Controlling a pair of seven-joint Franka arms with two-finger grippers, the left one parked.
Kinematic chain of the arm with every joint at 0, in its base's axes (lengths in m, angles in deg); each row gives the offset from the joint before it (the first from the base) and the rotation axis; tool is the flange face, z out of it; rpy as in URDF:
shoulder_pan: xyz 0 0 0.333 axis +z
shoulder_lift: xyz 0 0 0 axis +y
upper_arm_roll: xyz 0 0 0.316 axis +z
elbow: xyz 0.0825 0 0 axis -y
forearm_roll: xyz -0.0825 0 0.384 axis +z
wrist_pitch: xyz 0 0 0 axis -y
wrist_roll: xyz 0.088 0 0 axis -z
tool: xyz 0 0 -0.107 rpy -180 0 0
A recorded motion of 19 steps. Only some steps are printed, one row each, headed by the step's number.
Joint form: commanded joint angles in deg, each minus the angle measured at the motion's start. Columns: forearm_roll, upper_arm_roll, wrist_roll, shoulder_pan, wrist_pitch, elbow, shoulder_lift.
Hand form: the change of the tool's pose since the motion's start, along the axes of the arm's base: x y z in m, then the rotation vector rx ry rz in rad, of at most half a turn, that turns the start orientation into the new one. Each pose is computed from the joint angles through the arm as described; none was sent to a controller.
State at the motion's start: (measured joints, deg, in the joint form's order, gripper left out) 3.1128 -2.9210 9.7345 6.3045 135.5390 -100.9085 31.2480
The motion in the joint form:
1: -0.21 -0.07 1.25 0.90 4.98 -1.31 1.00
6: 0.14 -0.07 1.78 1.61 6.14 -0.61 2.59
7: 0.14 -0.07 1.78 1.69 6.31 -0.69 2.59
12: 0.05 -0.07 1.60 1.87 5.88 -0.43 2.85
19: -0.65 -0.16 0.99 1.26 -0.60 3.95 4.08
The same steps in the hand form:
1: -0.0003 0.0090 -0.0131 -0.0019 -0.0466 -0.0061
6: 0.0023 0.0175 -0.0245 0.0018 -0.0511 -0.0072
7: 0.0020 0.0184 -0.0248 0.0019 -0.0527 -0.0059
12: 0.0021 0.0206 -0.0266 0.0000 -0.0453 0.0018
19: 0.0128 0.0147 -0.0191 -0.0127 0.0120 0.0121

